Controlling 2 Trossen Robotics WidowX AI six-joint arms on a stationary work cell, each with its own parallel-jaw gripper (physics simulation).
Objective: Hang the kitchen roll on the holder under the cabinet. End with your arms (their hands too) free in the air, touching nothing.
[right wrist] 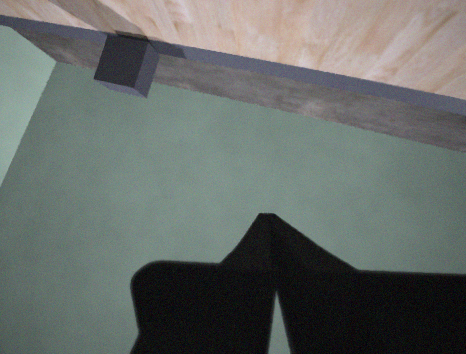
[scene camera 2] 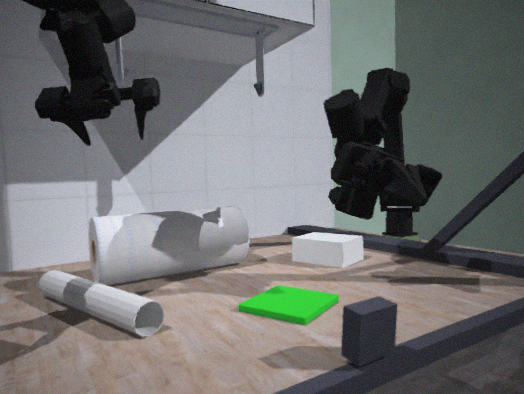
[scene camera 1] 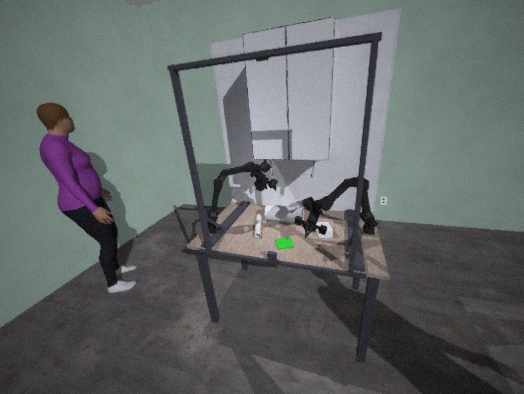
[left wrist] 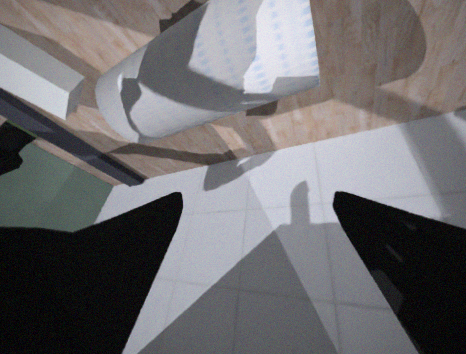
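Seen in the pictures: left gripper, between the fingertips: (scene camera 2: pixel 116 141) (scene camera 1: pixel 271 189) (left wrist: pixel 256 199); right gripper, between the fingertips: (right wrist: pixel 265 220) (scene camera 2: pixel 424 201) (scene camera 1: pixel 305 237); left arm's base, origin of its link: (scene camera 1: pixel 211 231); right arm's base, origin of its link: (scene camera 2: pixel 399 234) (scene camera 1: pixel 368 231) (left wrist: pixel 17 133).
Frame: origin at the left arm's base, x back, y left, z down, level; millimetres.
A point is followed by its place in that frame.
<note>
The large white kitchen roll (scene camera 1: pixel 282 213) @(z -71, x -520, y -93 mm) (scene camera 2: pixel 170 245) @(z -47, x -497, y -86 mm) (left wrist: pixel 215 75) @(z -100, x -505, y -36 mm) lies on its side on the table near the tiled wall. The holder's right bracket (scene camera 1: pixel 313 169) @(z -401, x -714, y -191 mm) (scene camera 2: pixel 259 60) @(z -412, x -710, y -187 mm) hangs under the cabinet (scene camera 1: pixel 310 95) @(z -850, x -664, y -229 mm) (scene camera 2: pixel 300 12) @(z -501, x -727, y -276 mm); its left bracket (scene camera 2: pixel 120 55) @(z -381, x -471, y -23 mm) is partly hidden behind my left arm. No roll is on the brackets. My left gripper (scene camera 1: pixel 267 188) @(z -236, x -479, y 6 mm) (scene camera 2: pixel 115 141) @(z -236, x -479, y 6 mm) (left wrist: pixel 256 199) @(z -236, x -479, y 6 mm) is open and empty, in the air above the roll's left part in scene camera 2. My right gripper (scene camera 1: pixel 306 235) @(z -123, x -487, y -506 mm) (right wrist: pixel 265 220) @(z -123, x -487, y -506 mm) is shut and empty, over the table's right half in scene camera 1.
A thin white tube (scene camera 1: pixel 258 226) @(z -19, x -325, y -109 mm) (scene camera 2: pixel 100 302) @(z -11, x -298, y -115 mm) lies in front of the roll's left end. A green square (scene camera 1: pixel 284 243) @(z 9, x -426, y -338 mm) (scene camera 2: pixel 290 302) @(z 10, x -417, y -333 mm) lies near the front. A white box (scene camera 2: pixel 320 250) @(z -11, x -679, y -317 mm) (left wrist: pixel 35 75) @(z -31, x -691, y -295 mm) stands right of the roll in scene camera 2. A dark block (scene camera 2: pixel 367 330) @(z -19, x -281, y -451 mm) (right wrist: pixel 122 60) @(z -13, x -309, y -442 mm) sits on the front rail.
</note>
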